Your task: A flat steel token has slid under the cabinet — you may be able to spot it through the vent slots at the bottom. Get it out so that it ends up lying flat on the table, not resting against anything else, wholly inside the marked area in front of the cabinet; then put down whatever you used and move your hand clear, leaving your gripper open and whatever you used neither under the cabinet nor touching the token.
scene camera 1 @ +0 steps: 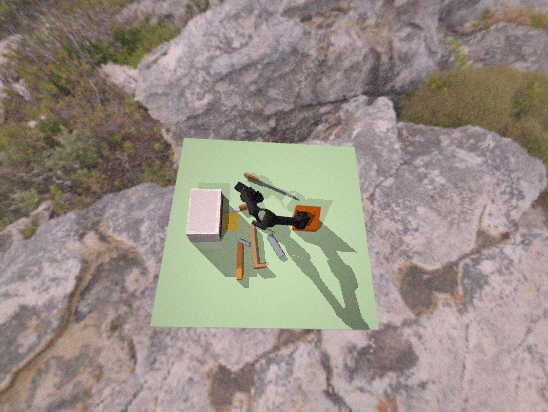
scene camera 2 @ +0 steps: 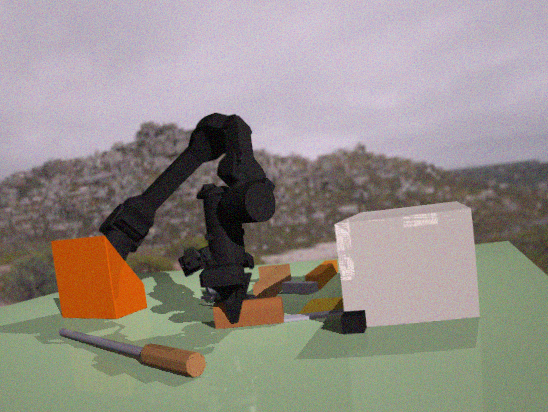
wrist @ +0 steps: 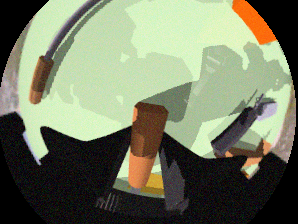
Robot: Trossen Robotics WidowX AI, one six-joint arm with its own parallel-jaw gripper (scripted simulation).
Labels:
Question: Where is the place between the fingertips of the gripper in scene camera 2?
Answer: At 236, 320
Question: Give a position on a white cabinet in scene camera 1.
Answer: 204, 223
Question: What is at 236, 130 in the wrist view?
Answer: A dark cylinder.

